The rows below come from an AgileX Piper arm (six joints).
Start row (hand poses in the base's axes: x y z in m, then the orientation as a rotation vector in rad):
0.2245, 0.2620, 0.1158, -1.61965, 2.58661, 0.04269
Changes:
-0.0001, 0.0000, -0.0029, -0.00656, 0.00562, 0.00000
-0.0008, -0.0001, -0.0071, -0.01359, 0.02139, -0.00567
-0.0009, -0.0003, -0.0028, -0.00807, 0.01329, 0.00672
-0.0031, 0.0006, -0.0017, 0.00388, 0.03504, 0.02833
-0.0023, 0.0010, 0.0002, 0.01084, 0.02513, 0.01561
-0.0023, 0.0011, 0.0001, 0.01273, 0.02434, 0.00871
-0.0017, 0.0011, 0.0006, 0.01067, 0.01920, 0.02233
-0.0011, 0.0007, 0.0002, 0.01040, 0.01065, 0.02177
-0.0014, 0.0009, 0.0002, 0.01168, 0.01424, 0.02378
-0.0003, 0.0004, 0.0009, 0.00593, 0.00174, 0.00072
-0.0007, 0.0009, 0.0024, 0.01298, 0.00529, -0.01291
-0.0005, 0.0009, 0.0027, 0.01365, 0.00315, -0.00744
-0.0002, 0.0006, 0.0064, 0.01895, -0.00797, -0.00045
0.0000, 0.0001, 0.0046, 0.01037, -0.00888, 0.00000
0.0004, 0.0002, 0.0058, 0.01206, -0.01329, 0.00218
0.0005, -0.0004, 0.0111, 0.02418, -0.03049, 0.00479
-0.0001, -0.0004, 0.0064, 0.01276, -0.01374, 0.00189
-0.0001, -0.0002, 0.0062, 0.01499, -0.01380, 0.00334
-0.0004, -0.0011, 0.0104, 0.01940, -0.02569, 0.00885
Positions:
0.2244, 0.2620, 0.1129, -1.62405, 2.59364, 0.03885
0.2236, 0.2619, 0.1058, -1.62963, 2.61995, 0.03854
0.2227, 0.2616, 0.1030, -1.64646, 2.62786, 0.03928
0.2196, 0.2622, 0.1013, -1.69732, 2.62792, 0.07475
0.2173, 0.2632, 0.1015, 1.72149, -2.62167, -0.11078
0.2150, 0.2643, 0.1016, 1.72394, -2.60185, -0.14774
0.2133, 0.2654, 0.1022, 1.74536, -2.57219, -0.17723
0.2122, 0.2661, 0.1024, 1.77015, -2.54845, -0.19914
0.2108, 0.2670, 0.1026, 1.79544, -2.52043, -0.22554
0.2105, 0.2674, 0.1035, 1.79743, -2.52060, -0.23470
0.2098, 0.2683, 0.1059, 1.78317, -2.53374, -0.25651
0.2093, 0.2692, 0.1086, 1.77691, -2.54315, -0.27730
0.2091, 0.2698, 0.1150, 1.78751, -2.55491, -0.29593
0.2091, 0.2699, 0.1196, -1.79212, 2.55803, 0.30178
0.2095, 0.2701, 0.1254, -1.78687, 2.54000, 0.30360
0.2100, 0.2697, 0.1365, -1.77552, 2.50104, 0.30345
0.2099, 0.2693, 0.1429, -1.76929, 2.48263, 0.30555
0.2098, 0.2691, 0.1491, -1.76401, 2.46172, 0.31028
0.2094, 0.2680, 0.1595, -1.76059, 2.42577, 0.30919

